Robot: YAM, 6 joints.
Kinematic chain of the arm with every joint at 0, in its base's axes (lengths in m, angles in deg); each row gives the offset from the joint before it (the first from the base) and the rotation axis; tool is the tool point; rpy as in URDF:
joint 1: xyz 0 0 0.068 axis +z
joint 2: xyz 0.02 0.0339 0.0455 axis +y
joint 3: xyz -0.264 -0.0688 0 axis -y
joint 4: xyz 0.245 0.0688 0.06 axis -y
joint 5: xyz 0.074 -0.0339 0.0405 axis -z
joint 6: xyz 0.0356 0 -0.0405 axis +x
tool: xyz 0 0 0 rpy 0 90 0
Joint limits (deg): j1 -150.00..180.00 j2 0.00..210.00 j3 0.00..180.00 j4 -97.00..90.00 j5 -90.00..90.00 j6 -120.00..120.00
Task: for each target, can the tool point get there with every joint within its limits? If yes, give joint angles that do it. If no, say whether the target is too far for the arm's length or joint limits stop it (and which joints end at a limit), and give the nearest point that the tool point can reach.
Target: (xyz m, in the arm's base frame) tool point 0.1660 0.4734 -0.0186
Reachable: yes | joints 67.37 170.78 138.17 -68.65 -54.33 52.37
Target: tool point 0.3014 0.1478 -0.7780
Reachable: no: too far | nearest point 0.2602 0.1276 -0.3780 | short by 0.403 m
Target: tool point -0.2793 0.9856 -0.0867
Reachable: no: too far | nearest point -0.1728 0.6098 -0.0088 | short by 0.398 m
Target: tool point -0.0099 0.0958 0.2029
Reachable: yes | joints 113.41 44.89 30.58 -71.64 54.40 66.72
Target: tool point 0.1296 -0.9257 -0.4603
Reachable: no: too far | nearest point 0.0767 -0.5475 -0.2144 | short by 0.454 m
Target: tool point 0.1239 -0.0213 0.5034
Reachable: yes | joints -17.37 44.82 69.57 1.58 -27.96 4.78
